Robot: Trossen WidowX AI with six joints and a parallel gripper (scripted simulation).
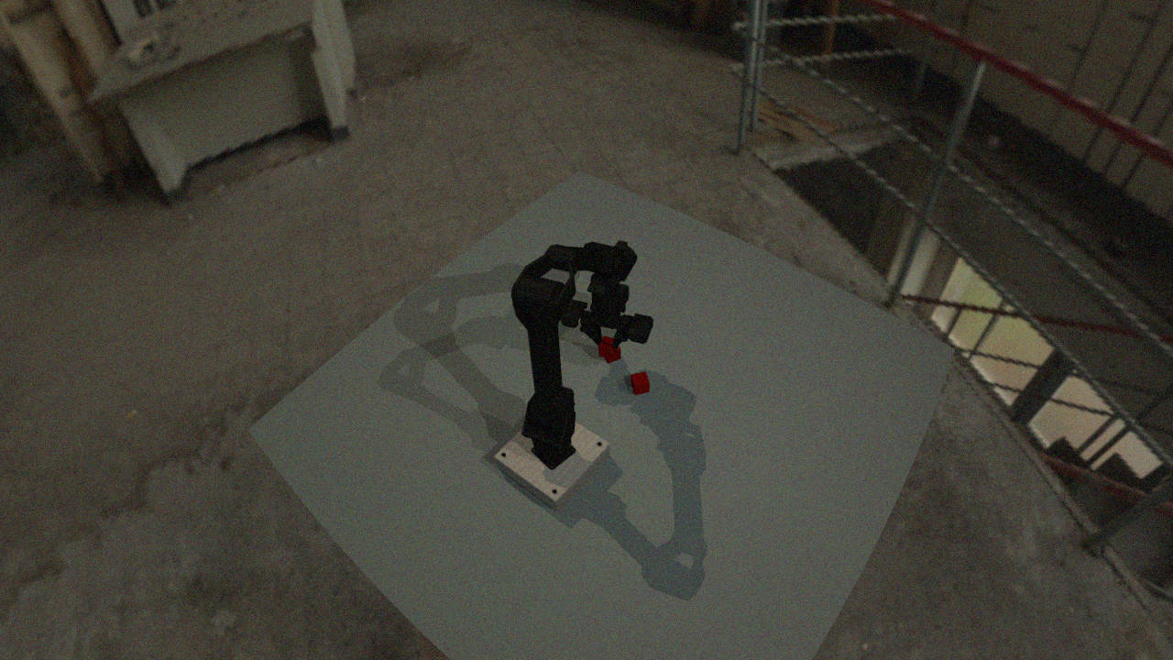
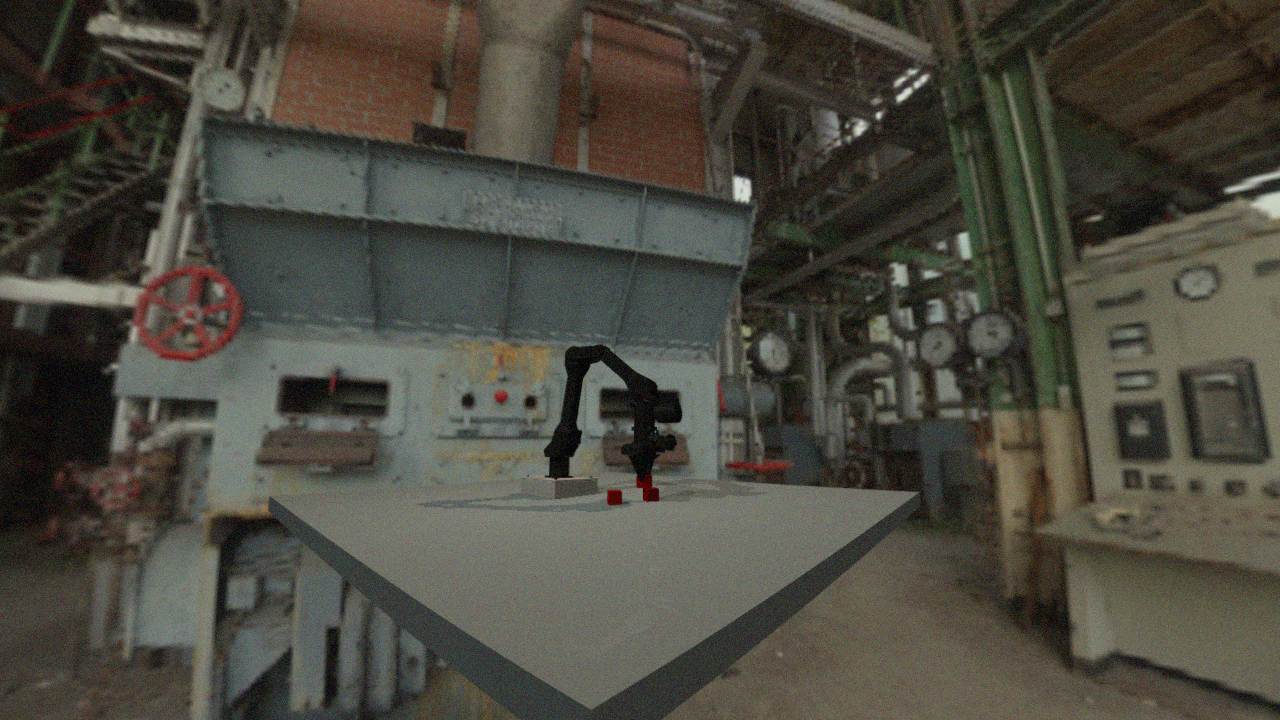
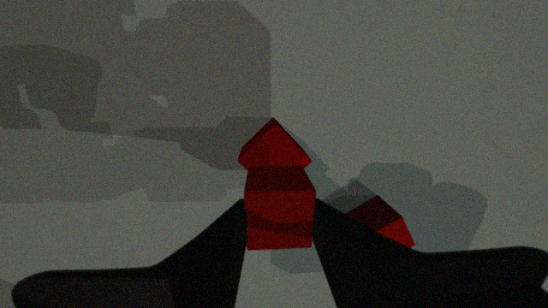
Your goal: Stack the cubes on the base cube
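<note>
Now: the base cube 4 cm below my gripper tip, 2 cm ahead of it and 1 cm to the left of it.
</note>
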